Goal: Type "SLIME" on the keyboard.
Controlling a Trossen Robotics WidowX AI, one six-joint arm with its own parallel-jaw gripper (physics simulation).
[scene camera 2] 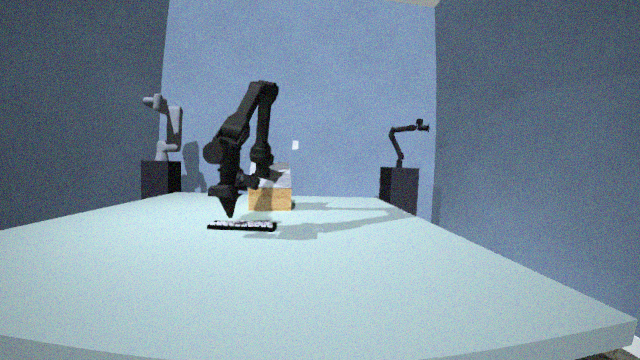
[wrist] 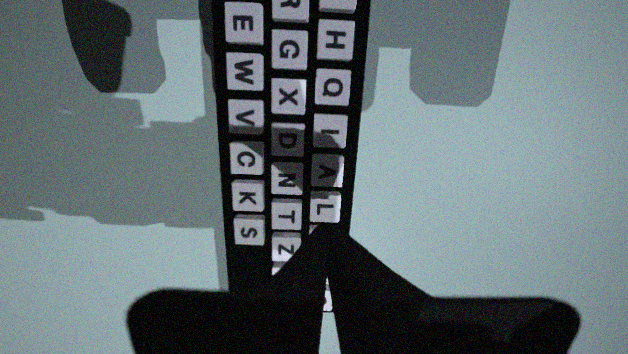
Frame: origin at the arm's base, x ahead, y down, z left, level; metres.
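Where they show: gripper, between the fingertips: (scene camera 2: 230,217) (wrist: 326,234); arm's base, origin of its link: (scene camera 2: 262,172).
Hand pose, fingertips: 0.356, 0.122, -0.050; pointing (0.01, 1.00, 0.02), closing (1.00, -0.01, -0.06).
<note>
Each offset is from my fingertips to the top centre of the thing, as dx, dy, dz. Level surfaces: height alone.
A black keyboard {-0.017, +0.017, +0.034} (scene camera 2: 241,226) (wrist: 359,100) with pale lettered keys lies on the table. In the wrist view the S key {-0.038, +0.017, -0.008} (wrist: 248,231) is at the lower left, the L key {+0.001, +0.017, +0.004} (wrist: 325,207) at the right just beyond the fingertips, the I key {+0.003, +0.017, +0.042} (wrist: 330,131) farther up, and the E key {-0.033, +0.017, +0.087} (wrist: 244,23) near the top left. The M key does not show. My gripper (scene camera 2: 230,216) (wrist: 326,234) is shut and empty, pointing down over the keyboard next to the L key. It hides the keys below L and part of Z. Whether the tips touch a key cannot be told.
A wooden box (scene camera 2: 270,199) with a pale top stands behind the keyboard on the table {dy +0.033} (scene camera 2: 320,285). Beyond the table, a grey arm (scene camera 2: 173,125) and a dark arm (scene camera 2: 396,145) stand on dark pedestals at left and right. Arm shadows fall over the keyboard and table.
</note>
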